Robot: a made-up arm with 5 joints. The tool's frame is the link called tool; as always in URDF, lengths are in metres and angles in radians. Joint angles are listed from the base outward. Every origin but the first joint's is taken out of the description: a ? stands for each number. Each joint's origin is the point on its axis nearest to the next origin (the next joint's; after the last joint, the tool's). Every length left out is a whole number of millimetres.
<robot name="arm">
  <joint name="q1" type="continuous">
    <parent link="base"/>
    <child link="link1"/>
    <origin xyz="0.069 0 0.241" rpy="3.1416 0 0"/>
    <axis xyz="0 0 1"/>
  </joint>
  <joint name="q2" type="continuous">
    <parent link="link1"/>
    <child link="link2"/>
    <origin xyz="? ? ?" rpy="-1.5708 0 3.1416"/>
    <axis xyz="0 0 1"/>
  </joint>
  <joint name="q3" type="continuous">
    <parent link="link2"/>
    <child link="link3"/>
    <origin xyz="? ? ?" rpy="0 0 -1.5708"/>
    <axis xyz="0 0 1"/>
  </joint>
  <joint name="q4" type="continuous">
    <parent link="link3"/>
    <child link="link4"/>
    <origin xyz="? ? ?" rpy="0 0 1.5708"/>
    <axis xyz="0 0 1"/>
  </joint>
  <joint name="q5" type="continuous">
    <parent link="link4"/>
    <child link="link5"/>
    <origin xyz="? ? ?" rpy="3.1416 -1.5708 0"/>
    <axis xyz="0 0 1"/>
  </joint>
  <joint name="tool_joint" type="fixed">
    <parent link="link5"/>
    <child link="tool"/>
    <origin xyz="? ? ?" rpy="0 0 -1.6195"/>
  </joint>
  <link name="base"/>
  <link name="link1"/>
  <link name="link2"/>
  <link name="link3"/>
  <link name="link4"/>
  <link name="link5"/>
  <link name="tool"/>
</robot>
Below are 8 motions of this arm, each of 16 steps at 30 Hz.
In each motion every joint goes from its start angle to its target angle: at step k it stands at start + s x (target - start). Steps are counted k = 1, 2, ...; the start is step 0. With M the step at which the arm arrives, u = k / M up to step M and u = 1 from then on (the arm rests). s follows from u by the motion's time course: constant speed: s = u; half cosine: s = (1 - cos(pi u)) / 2; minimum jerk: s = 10 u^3 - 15 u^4 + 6 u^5.
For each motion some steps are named. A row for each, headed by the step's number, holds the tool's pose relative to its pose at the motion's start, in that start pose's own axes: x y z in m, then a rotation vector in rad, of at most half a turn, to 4 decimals.
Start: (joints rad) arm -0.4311 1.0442 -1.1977 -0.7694 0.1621
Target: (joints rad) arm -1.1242 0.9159 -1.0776 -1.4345 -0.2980
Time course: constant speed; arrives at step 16
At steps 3, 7, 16:
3: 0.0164 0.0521 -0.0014 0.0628 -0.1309 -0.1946
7: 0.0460 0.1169 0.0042 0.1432 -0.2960 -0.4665
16: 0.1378 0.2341 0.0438 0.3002 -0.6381 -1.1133

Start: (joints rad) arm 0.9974 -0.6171 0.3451 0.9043 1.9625
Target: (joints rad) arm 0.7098 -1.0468 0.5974 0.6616 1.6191
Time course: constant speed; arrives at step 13
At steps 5, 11, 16:
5: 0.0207 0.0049 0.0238 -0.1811 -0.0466 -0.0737
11: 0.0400 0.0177 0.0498 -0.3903 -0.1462 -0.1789
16: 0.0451 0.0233 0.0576 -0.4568 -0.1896 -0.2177

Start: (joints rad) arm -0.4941 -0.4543 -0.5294 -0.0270 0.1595
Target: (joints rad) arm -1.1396 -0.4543 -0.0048 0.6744 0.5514
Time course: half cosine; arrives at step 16
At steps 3, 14, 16:
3: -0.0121 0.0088 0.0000 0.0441 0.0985 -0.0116
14: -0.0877 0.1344 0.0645 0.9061 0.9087 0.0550
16: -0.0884 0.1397 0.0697 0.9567 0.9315 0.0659

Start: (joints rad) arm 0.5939 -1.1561 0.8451 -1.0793 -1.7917
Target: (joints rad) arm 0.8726 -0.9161 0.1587 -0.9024 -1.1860
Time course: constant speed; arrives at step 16
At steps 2, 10, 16:
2: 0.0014 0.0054 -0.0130 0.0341 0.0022 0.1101
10: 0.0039 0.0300 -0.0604 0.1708 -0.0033 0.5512
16: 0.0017 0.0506 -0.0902 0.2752 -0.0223 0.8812

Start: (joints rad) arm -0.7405 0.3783 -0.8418 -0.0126 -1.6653
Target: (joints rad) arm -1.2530 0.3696 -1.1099 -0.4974 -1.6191
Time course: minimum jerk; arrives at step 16
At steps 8, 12, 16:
8: -0.0875 0.0326 0.0118 0.3487 0.2505 -0.1366
12: -0.1439 0.0640 0.0386 0.6256 0.3995 -0.3021
16: -0.1561 0.0727 0.0476 0.6970 0.4298 -0.3531

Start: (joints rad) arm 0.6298 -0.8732 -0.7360 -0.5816 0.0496
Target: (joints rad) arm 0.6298 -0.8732 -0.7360 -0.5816 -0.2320
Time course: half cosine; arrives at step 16
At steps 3, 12, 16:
3: 0.0000 0.0000 0.0000 0.0000 0.0000 -0.0237
12: 0.0000 0.0000 0.0000 0.0000 0.0000 -0.2404
16: 0.0000 0.0000 0.0000 0.0000 0.0000 -0.2816

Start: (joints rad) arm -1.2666 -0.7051 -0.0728 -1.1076 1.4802
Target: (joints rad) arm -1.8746 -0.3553 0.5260 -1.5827 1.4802
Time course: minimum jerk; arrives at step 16
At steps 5, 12, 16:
5: 0.0081 0.0296 0.0271 0.0802 0.0410 -0.1054
12: 0.0980 0.0785 0.1451 0.4021 0.1131 -0.5462
16: 0.1139 0.0751 0.1612 0.4476 0.1110 -0.6117

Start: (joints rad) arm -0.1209 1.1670 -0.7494 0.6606 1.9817
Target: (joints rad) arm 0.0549 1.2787 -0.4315 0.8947 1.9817
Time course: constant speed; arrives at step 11
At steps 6, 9, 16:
6: -0.0132 0.0662 -0.0288 0.3487 -0.1005 -0.0918
9: -0.0161 0.1003 -0.0373 0.5182 -0.1622 -0.1421
16: -0.0166 0.1230 -0.0409 0.6292 -0.2078 -0.1768

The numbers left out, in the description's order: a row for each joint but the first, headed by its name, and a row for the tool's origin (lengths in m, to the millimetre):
q2: 0.046 0.015 0
q3: -0.043 0.172 0
q4: -0.007 -0.179 0
q5: -0.044 0 0
tool: 0 0 0

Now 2 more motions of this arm.
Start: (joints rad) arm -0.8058 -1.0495 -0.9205 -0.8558 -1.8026
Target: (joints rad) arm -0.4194 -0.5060 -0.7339 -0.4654 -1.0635
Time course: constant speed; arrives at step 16
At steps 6, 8, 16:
6: 0.0050 -0.0783 0.0617 -0.4352 0.0660 0.3460
8: 0.0112 -0.0989 0.0868 -0.5766 0.1089 0.4689
16: 0.0589 -0.1461 0.1975 -1.1232 0.3729 0.9671

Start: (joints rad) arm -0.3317 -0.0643 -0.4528 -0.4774 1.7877
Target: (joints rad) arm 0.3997 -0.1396 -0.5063 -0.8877 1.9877
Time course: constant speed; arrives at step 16
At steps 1, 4, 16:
1: -0.0120 -0.0024 0.0003 -0.0290 0.0297 0.0512
4: -0.0465 -0.0123 0.0030 -0.1149 0.1134 0.2097
16: -0.1494 -0.0847 0.0375 -0.4430 0.3567 0.9001

